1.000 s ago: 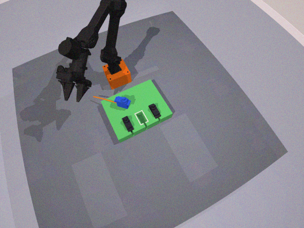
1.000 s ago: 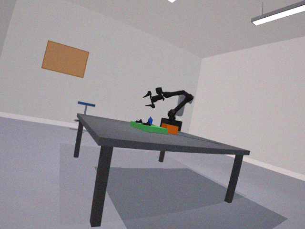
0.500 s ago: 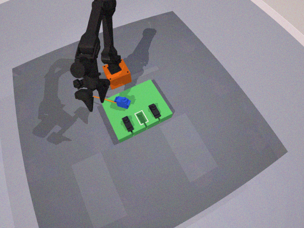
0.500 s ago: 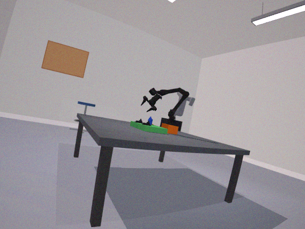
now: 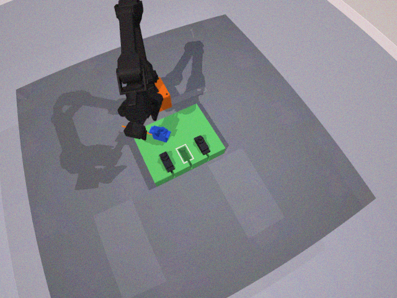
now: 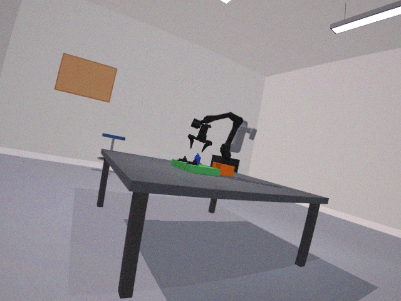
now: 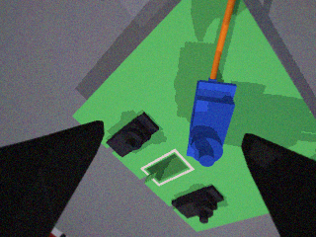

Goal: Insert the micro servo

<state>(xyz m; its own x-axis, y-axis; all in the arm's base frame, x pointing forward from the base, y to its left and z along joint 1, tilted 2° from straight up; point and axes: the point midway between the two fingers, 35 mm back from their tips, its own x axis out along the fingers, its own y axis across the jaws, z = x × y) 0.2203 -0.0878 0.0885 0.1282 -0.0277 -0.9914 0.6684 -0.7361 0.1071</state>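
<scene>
The green deck lies 8 cm to the left of my gripper tip and 12 cm below it.
</scene>
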